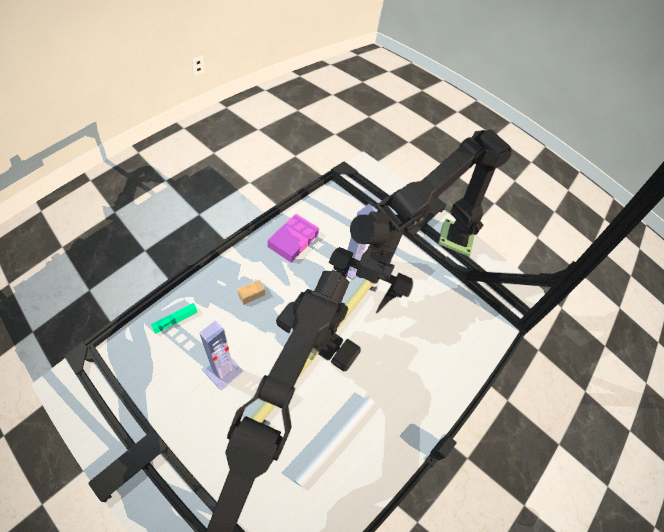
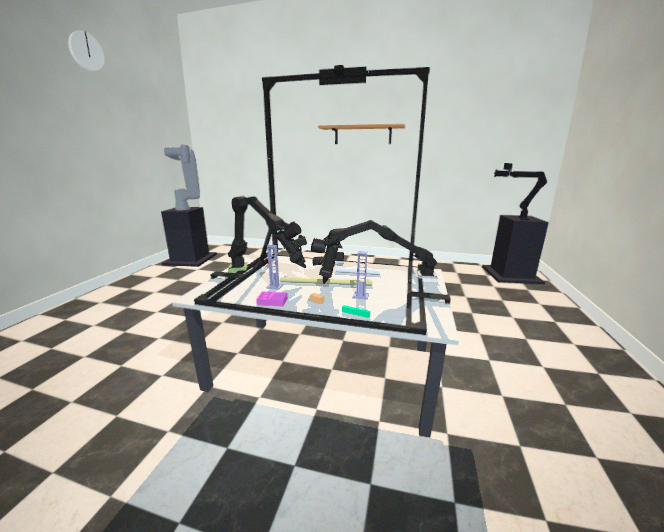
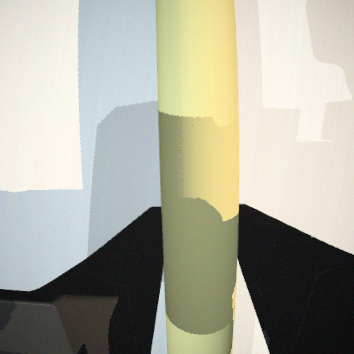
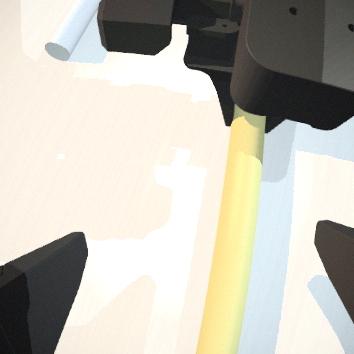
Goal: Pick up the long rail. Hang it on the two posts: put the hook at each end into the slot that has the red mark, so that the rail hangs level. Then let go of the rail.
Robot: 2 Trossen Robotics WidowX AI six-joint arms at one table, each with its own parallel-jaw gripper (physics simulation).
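Frame: origin at the left arm's base, x right, y back, z down, level; metres.
Seen in the pictures: left gripper, fingertip midpoint: point(image 2: 324, 282) point(image 3: 197, 216) point(image 4: 245, 125); right gripper, fingertip midpoint: point(image 1: 357, 304) point(image 2: 305, 264) point(image 4: 201, 238); left arm's base at its link origin: point(image 2: 427, 273); right arm's base at its link origin: point(image 1: 458, 235) point(image 2: 238, 265).
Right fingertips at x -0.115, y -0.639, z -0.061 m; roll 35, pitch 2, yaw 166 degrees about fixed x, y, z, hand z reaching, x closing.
Note:
Offsets run from my right fingertips to a thing's top centre.
The long pale yellow rail {dx -0.016, dy +0.108, dz +0.063 m} point(image 1: 358, 297) point(image 2: 304, 281) point(image 3: 197, 70) point(image 4: 235, 228) lies low over the table top, running between the two arms. My left gripper point(image 1: 337, 302) point(image 2: 326, 277) point(image 3: 197, 216) points straight down and is shut on the rail near its middle. My right gripper point(image 1: 369, 284) point(image 2: 298, 259) point(image 4: 201, 238) is open, with its fingers spread on either side of the rail and not touching it. One lavender post {dx -0.148, dy +0.293, dz -0.126 m} point(image 1: 219, 350) point(image 2: 362, 271) with red marks stands apart. The other post {dx -0.096, dy -0.139, dz -0.126 m} point(image 1: 362, 238) point(image 2: 273, 266) is partly hidden behind the right arm. The rail's hooks are hidden.
A magenta block {dx -0.260, dy -0.099, dz +0.059 m} point(image 1: 293, 236) point(image 2: 272, 299), a tan block {dx -0.231, dy +0.100, dz +0.059 m} point(image 1: 251, 291) point(image 2: 316, 298) and a green bar {dx -0.325, dy +0.279, dz +0.064 m} point(image 1: 174, 318) point(image 2: 355, 310) lie on the table. A pale cylinder {dx +0.145, dy +0.264, dz +0.064 m} point(image 1: 330, 440) point(image 4: 70, 29) lies near the left arm. A black frame point(image 1: 224, 248) borders the table.

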